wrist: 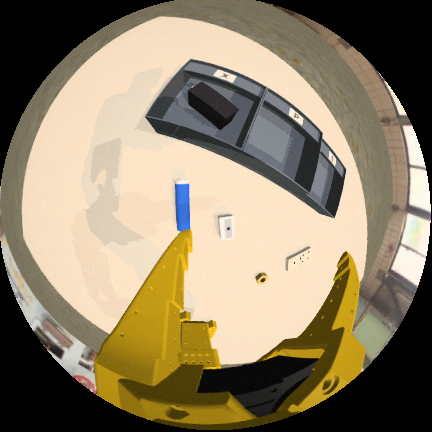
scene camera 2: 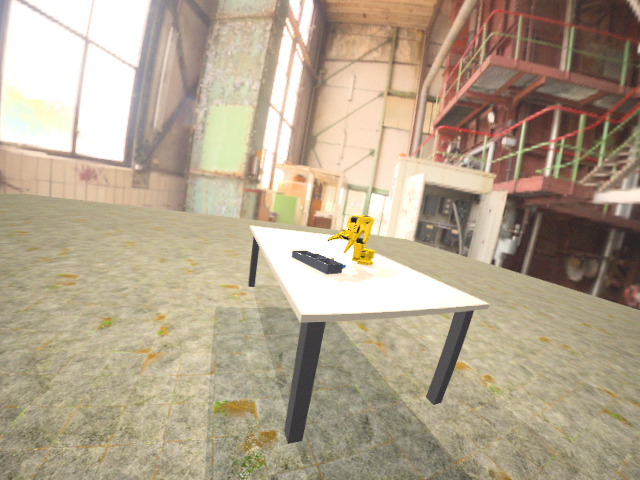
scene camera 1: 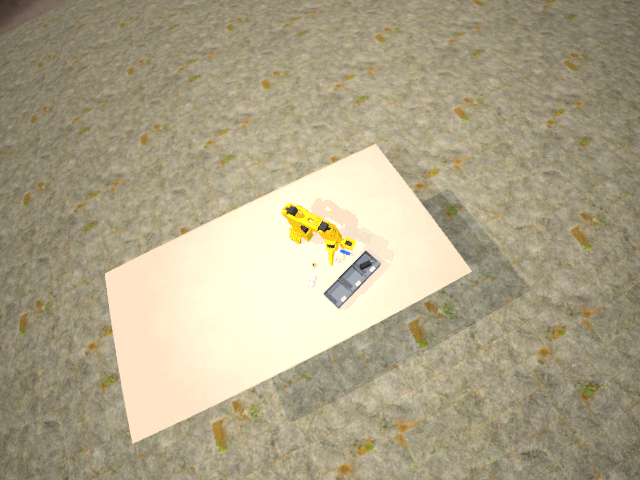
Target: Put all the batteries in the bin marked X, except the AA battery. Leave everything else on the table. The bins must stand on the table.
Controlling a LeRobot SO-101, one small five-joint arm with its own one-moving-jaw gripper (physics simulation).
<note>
In view: a three joined dark bins [scene camera 1: 353, 277], a blue cylindrical battery [wrist: 181, 186] and a black 9v battery [wrist: 208, 102].
The three joined dark bins shows as well in the wrist view [wrist: 269, 135].
</note>
